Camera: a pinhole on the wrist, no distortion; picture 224 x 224 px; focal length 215.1 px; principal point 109.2 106.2 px. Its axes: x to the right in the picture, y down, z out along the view. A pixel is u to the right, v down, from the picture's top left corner.
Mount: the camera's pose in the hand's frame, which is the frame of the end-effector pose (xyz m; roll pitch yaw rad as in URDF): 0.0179 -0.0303 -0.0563 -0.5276 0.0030 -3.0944
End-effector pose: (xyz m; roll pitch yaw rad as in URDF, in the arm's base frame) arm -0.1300 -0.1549 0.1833 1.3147 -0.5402 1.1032
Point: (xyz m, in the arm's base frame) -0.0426 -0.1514 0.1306
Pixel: 128 88
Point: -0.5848 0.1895 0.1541
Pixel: behind the camera
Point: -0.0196 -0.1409 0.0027
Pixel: outside the picture
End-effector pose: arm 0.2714 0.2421 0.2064 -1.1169 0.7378 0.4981
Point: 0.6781 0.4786 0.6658
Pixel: 111 216
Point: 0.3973 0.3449 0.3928
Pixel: 137 153
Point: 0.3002 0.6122 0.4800
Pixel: 135 50
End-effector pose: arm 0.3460 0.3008 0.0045 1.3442 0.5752 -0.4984
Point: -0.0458 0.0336 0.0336
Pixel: 213 59
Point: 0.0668 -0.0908 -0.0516
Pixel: 127 55
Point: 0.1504 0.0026 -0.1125
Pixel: 101 80
